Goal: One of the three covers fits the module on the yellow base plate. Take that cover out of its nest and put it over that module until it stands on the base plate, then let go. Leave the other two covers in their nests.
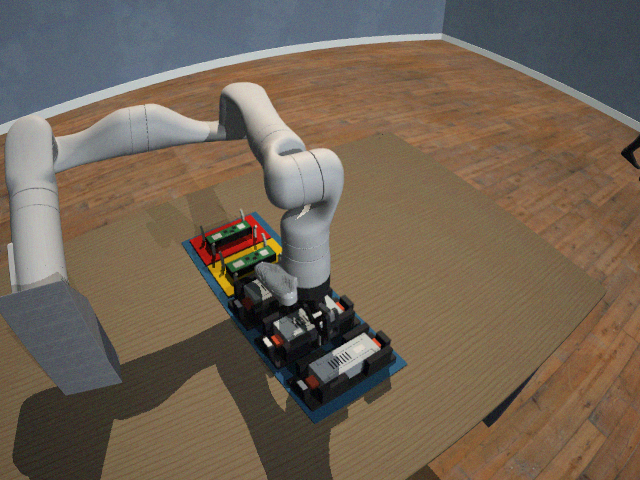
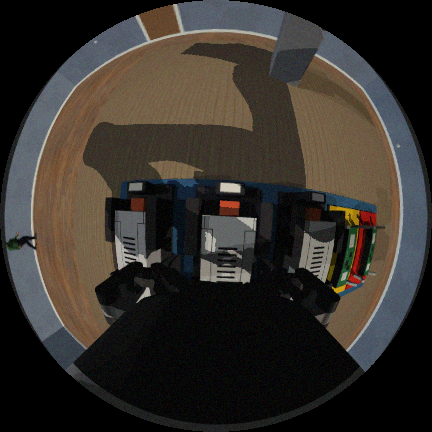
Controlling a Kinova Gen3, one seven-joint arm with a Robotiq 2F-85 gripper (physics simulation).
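Where they show: gripper, fingertip midpoint: (image 1: pixel 308 326) (image 2: pixel 218 265); arm's base, link origin: (image 1: pixel 44 298).
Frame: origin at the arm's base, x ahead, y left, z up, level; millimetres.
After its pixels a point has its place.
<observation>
The yellow base plate (image 1: pixel 221 281) @[x 316, y 149, z -217 mm] (image 2: pixel 340 210) carries an uncovered green-topped module (image 1: pixel 251 259) @[x 392, y 169, z -196 mm] (image 2: pixel 348 260) @[x 395, y 177, z -197 mm] between thin posts. Three grey covers with orange ends lie in black nests: one (image 1: pixel 256 290) @[x 370, y 58, z -172 mm] (image 2: pixel 318 242) @[x 379, y 57, z -172 mm] beside the yellow plate, a middle one (image 1: pixel 290 327) @[x 398, y -49, z -172 mm] (image 2: pixel 228 240) @[x 400, y -46, z -172 mm], and one (image 1: pixel 343 359) @[x 455, y -148, z -172 mm] (image 2: pixel 131 235) @[x 427, y -146, z -172 mm] at the end farthest from the yellow plate. My gripper (image 1: pixel 316 328) @[x 433, y -47, z -189 mm] (image 2: pixel 218 265) @[x 433, y -47, z -189 mm] is open and low over the middle cover, with its fingers apart on either side of it. The fingertips are partly hidden, so contact cannot be told.
A red plate (image 1: pixel 201 245) @[x 298, y 278, z -217 mm] (image 2: pixel 368 218) @[x 299, y 260, z -216 mm] with posts and another green-topped module (image 1: pixel 229 233) @[x 369, y 270, z -197 mm] (image 2: pixel 371 250) @[x 365, y 279, z -196 mm] lies beyond the yellow plate. The plates and nests share a blue board (image 1: pixel 330 410) @[x 405, y -210, z -220 mm] (image 2: pixel 200 184) @[x 350, y -94, z -221 mm]. Black nest walls rise close around the fingers. A grey pedestal (image 1: pixel 62 335) @[x 10, y -36, z -55 mm] (image 2: pixel 296 47) stands under the arm.
</observation>
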